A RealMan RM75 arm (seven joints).
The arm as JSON. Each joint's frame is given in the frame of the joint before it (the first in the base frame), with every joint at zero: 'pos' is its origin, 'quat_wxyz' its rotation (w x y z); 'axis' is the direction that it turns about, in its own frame. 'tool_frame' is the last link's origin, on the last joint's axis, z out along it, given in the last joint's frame.
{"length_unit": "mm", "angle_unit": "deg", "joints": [
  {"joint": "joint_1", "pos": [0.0, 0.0, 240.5], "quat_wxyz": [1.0, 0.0, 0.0, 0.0], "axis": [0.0, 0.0, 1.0]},
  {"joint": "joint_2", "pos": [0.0, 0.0, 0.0], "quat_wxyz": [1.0, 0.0, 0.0, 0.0], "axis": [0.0, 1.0, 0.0]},
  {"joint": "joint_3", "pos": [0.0, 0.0, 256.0], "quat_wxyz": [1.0, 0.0, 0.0, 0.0], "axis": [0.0, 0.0, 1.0]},
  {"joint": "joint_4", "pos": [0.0, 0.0, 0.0], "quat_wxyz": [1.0, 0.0, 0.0, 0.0], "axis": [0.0, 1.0, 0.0]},
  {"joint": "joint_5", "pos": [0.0, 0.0, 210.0], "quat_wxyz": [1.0, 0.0, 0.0, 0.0], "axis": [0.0, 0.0, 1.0]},
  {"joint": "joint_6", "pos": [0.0, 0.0, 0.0], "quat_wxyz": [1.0, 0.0, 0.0, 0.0], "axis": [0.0, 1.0, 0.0]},
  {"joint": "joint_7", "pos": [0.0, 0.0, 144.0], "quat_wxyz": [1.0, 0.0, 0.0, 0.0], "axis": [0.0, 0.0, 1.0]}
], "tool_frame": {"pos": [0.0, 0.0, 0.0], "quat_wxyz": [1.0, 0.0, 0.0, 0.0]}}
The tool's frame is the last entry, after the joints.
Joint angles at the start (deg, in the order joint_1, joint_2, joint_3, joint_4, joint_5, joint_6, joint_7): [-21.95, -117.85, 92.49, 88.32, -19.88, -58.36, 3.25]
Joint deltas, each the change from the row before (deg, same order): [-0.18, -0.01, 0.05, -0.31, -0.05, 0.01, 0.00]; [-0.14, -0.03, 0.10, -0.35, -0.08, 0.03, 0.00]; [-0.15, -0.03, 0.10, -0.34, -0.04, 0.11, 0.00]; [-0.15, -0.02, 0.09, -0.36, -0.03, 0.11, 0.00]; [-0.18, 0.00, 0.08, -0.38, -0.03, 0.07, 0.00]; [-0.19, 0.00, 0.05, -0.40, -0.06, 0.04, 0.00]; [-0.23, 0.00, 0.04, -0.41, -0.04, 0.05, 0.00]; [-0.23, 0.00, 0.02, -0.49, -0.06, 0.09, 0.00]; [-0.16, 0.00, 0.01, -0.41, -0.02, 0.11, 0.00]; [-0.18, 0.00, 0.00, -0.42, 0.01, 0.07, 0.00]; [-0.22, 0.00, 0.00, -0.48, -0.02, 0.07, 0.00]
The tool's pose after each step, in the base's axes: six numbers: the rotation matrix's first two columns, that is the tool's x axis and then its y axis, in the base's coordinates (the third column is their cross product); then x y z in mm. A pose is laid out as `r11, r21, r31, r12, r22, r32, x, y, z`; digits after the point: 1 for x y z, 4 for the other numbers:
0.6856, 0.6624, 0.3019, 0.6367, -0.3446, -0.6898, -183.4, 376.1, 14.5
0.6844, 0.6649, 0.2991, 0.6374, -0.3464, -0.6883, -183.8, 376.2, 13.0
0.6841, 0.6662, 0.2969, 0.6374, -0.3482, -0.6874, -183.9, 376.4, 11.7
0.6836, 0.6677, 0.2946, 0.6374, -0.3496, -0.6867, -184.3, 376.8, 10.5
0.6831, 0.6696, 0.2917, 0.6371, -0.3510, -0.6863, -184.6, 377.1, 9.3
0.6819, 0.6720, 0.2889, 0.6373, -0.3521, -0.6855, -185.1, 377.5, 8.2
0.6812, 0.6739, 0.2861, 0.6372, -0.3533, -0.6850, -185.4, 378.1, 7.1
0.6798, 0.6764, 0.2836, 0.6376, -0.3539, -0.6843, -186.0, 378.7, 6.0
0.6785, 0.6784, 0.2817, 0.6378, -0.3538, -0.6842, -186.8, 379.1, 5.1
0.6773, 0.6807, 0.2793, 0.6376, -0.3536, -0.6844, -187.5, 379.6, 4.3
0.6757, 0.6833, 0.2766, 0.6377, -0.3537, -0.6842, -188.3, 380.2, 3.3

